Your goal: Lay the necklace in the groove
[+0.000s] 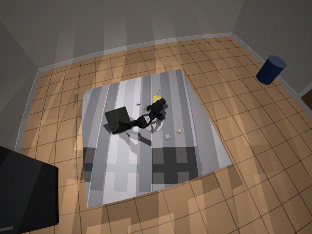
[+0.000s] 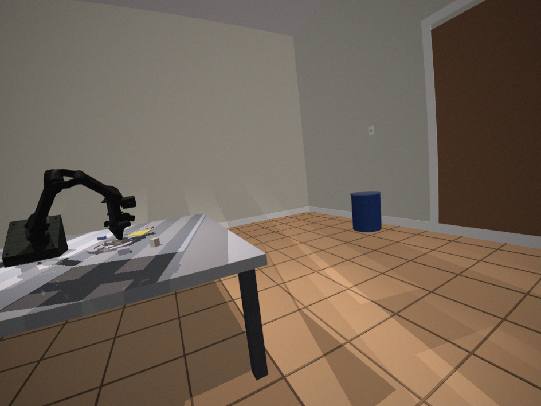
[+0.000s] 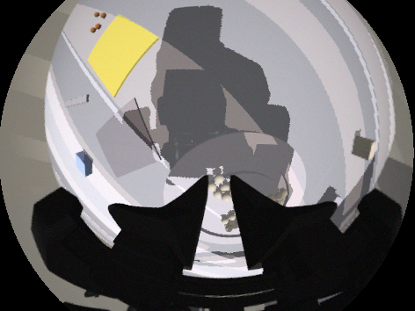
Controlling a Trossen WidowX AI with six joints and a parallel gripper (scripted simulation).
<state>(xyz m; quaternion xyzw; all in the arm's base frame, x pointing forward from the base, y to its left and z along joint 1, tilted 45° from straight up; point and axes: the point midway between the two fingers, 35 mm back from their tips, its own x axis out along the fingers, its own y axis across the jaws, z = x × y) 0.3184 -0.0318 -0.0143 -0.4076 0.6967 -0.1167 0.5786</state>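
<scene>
Right now my gripper tip is 4 cm past the round bead board, 5 cm to the left of it and 1 cm above it. The rest, counted from my gripper tip: yellow pad 9 cm ahead, 20 cm to the left, 2 cm below; grey card 3 cm behind, 13 cm to the left, 2 cm below; white block 3 cm ahead, 24 cm to the right, 1 cm below.
</scene>
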